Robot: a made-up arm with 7 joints.
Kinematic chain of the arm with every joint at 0, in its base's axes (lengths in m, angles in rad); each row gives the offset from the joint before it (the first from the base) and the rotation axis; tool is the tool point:
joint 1: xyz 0 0 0.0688 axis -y
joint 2: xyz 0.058 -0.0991 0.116 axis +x
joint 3: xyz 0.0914 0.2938 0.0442 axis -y
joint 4: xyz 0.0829 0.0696 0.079 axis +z
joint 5: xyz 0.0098 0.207 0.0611 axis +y
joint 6: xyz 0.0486 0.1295 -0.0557 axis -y
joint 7: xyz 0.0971 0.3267 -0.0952 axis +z
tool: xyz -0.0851 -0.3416 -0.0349
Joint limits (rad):
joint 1: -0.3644..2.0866
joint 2: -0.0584..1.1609
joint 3: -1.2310..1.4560
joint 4: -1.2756..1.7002
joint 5: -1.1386..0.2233
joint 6: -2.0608..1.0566
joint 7: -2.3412..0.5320
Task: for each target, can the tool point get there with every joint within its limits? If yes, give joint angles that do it. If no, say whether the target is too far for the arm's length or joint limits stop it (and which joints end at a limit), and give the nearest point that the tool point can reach.
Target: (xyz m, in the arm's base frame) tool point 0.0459 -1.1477 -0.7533
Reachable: no: joint limits stop it (at a limit: joint 1, joint 2, joint 4, joint 5, joint 7) | nearest point -0.2408 -0.6846 -0.5494 | short by 0.582 m
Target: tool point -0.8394 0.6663 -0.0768
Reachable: yes | joints 1.7354 0.4070 0.6621 -0.0597 -0.1136 -1.7791 -1.2307
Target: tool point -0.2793 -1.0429 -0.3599
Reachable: no: joint limits stop it (at a limit: joint 1, joint 2, joint 4, joint 5, joint 7) | nearest point -0.4109 -0.8217 -0.3620 | short by 0.257 m
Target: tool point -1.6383 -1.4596 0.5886
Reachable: no: too far | nearest point -1.1245 -0.8311 0.4256 | short by 0.828 m
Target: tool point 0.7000 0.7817 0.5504
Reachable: yes | joints 0.2027 0.0713 0.1627 -1.0203 -0.7639 -0.7638 -1.5882
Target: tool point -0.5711 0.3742 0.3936
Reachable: yes | joints 1.8301 1.0457 -0.8707 -0.4844 -0.9177 -0.4807 0.1857
